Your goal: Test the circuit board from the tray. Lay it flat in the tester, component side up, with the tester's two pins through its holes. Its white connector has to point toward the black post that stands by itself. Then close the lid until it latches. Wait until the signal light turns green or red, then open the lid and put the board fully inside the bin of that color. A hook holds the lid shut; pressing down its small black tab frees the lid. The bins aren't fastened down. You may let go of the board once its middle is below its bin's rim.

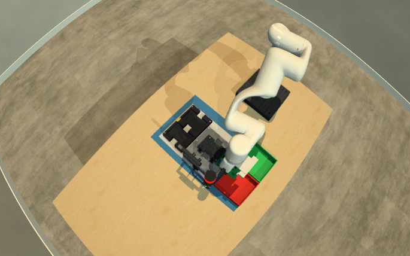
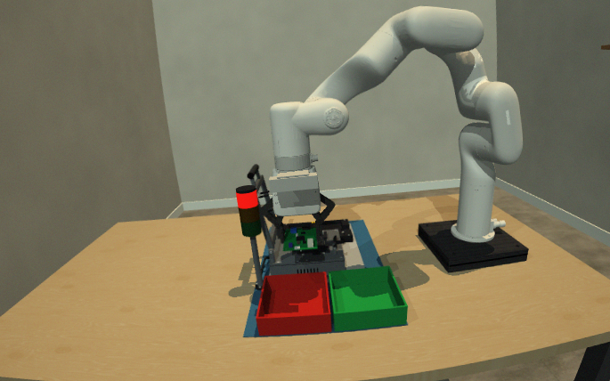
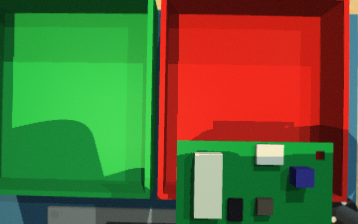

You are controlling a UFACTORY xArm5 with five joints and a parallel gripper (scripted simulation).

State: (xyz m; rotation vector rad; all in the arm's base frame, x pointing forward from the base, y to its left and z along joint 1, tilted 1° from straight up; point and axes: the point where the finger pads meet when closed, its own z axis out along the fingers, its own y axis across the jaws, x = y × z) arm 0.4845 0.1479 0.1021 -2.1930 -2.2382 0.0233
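Now: the red bin 2 cm ahead of my hand, 8 cm to the left of it and 13 cm below it. Round my hand: green bin: 13 cm behind, 8 cm to the left, 13 cm below; then tester lid: 9 cm ahead, 12 cm to the right, 4 cm above; then green circuit board: 1 cm below.
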